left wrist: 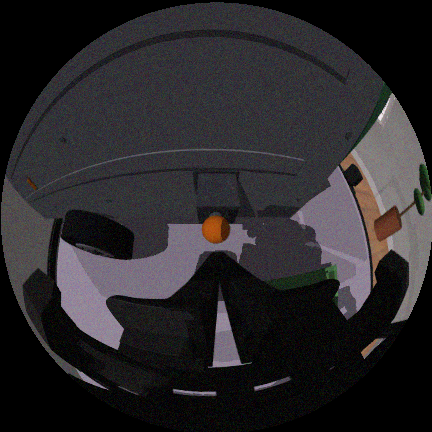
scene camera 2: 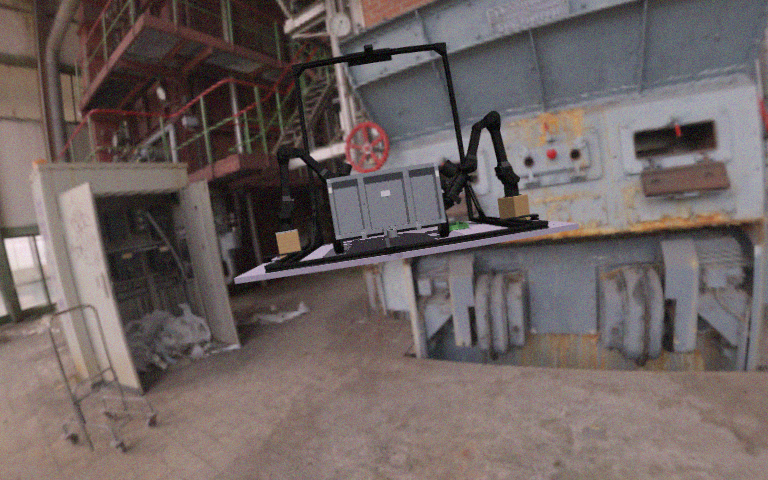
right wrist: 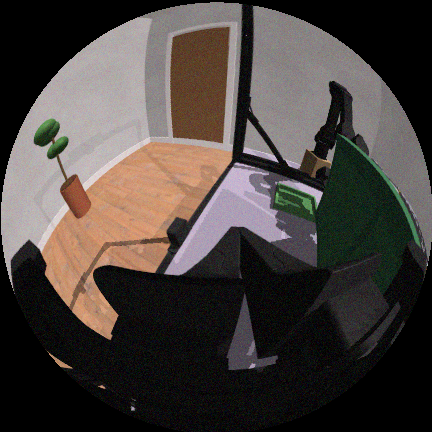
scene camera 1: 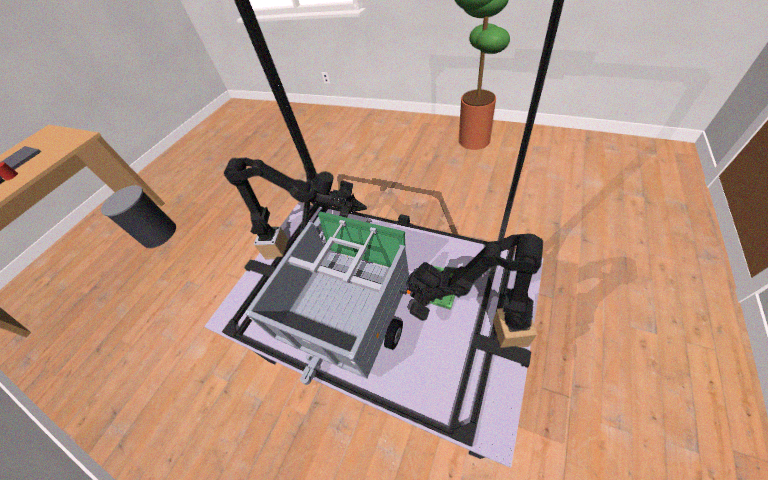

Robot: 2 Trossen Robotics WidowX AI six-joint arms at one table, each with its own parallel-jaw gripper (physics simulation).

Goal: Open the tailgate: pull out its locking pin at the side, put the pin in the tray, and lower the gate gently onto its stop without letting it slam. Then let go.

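Pixels of known places: left gripper, fingertip midpoint: point(left wrist: 217, 257) point(scene camera 1: 412, 296); right gripper, fingertip midpoint: point(right wrist: 236, 233) point(scene camera 1: 366, 208); left arm's base, link origin: point(scene camera 2: 512, 196) point(right wrist: 318, 155) point(scene camera 1: 516, 321); right arm's base, link origin: point(scene camera 2: 286, 231) point(scene camera 1: 267, 235).
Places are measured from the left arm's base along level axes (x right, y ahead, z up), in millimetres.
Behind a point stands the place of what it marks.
A grey trailer point(scene camera 1: 380, 310) {x 34, y 423, z 120 mm} point(scene camera 2: 387, 200) {x -25, y 663, z 59 mm} point(left wrist: 181, 100) stands on the table. Its green tailgate point(scene camera 1: 388, 248) {x 291, y 387, z 84 mm} point(right wrist: 354, 213) {x 341, y 447, z 105 mm} is upright at the far end. The locking pin's orange knob point(left wrist: 215, 228) {x 150, y 332, z 7 mm} point(scene camera 1: 407, 291) {x 150, y 338, z 6 mm} sticks out of a bracket on the trailer's side. My left gripper point(left wrist: 217, 257) {x 149, y 324, z -30 mm} point(scene camera 1: 414, 289) {x 149, y 324, z -30 mm} point(scene camera 2: 449, 183) is shut and empty, with its fingertips just short of the knob. The green tray point(scene camera 1: 448, 301) {x 149, y 190, z -108 mm} point(right wrist: 293, 200) {x 221, y 199, z -108 mm} point(left wrist: 301, 280) {x 244, y 243, z -108 mm} point(scene camera 2: 458, 226) {x 140, y 232, z -102 mm} lies under the left arm. My right gripper point(scene camera 1: 354, 205) {x 490, y 460, z 105 mm} point(right wrist: 236, 233) {x 490, y 460, z 105 mm} is shut and empty beside the tailgate's top corner.
The trailer's black wheel point(scene camera 1: 394, 333) {x 10, y 397, z -15 mm} point(left wrist: 96, 235) {x 58, y 382, z -27 mm} stands near the left gripper. Black frame posts point(scene camera 1: 287, 110) {x 743, y 704, z 432 mm} point(scene camera 1: 525, 143) {x 358, y -57, z 412 mm} rise at the back of the table. The arm bases point(scene camera 1: 515, 333) {x -39, y 16, z 0 mm} point(scene camera 1: 269, 245) {x 463, y 920, z -13 mm} sit on tan blocks. A potted plant point(scene camera 1: 477, 119) stands on the floor.
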